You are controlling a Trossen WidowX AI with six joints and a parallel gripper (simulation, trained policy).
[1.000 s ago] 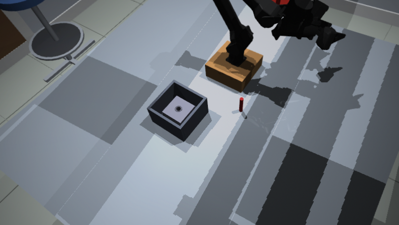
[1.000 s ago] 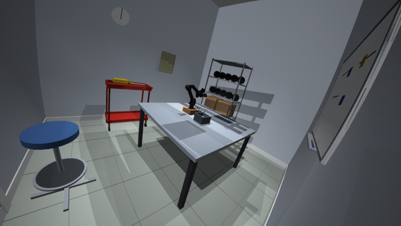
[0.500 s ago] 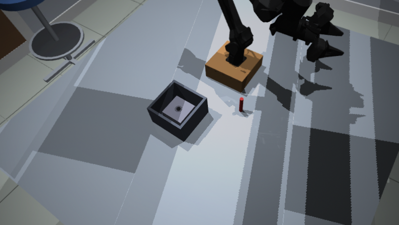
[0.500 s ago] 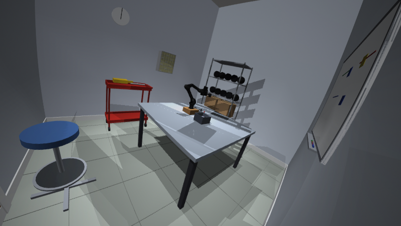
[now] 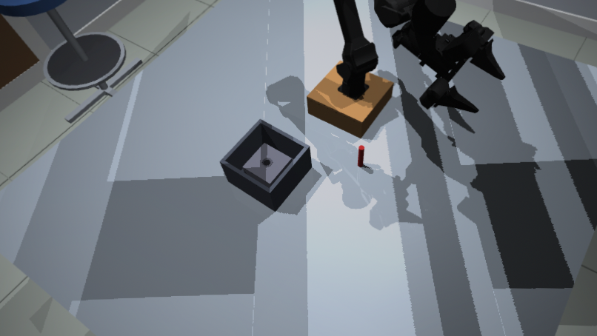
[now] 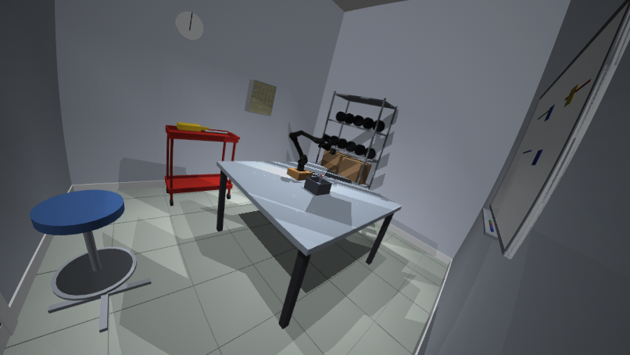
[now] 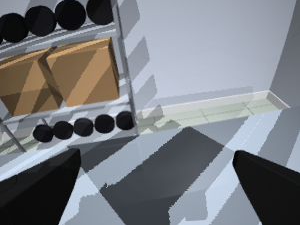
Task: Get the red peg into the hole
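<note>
My gripper tip is now 12 cm short of the red peg, 21 cm to the left of it and 25 cm above it. Round my gripper tip: pale plate 29 cm ahead, 38 cm to the right, 25 cm below; then dark box 29 cm ahead, 38 cm to the right, 27 cm below.
</note>
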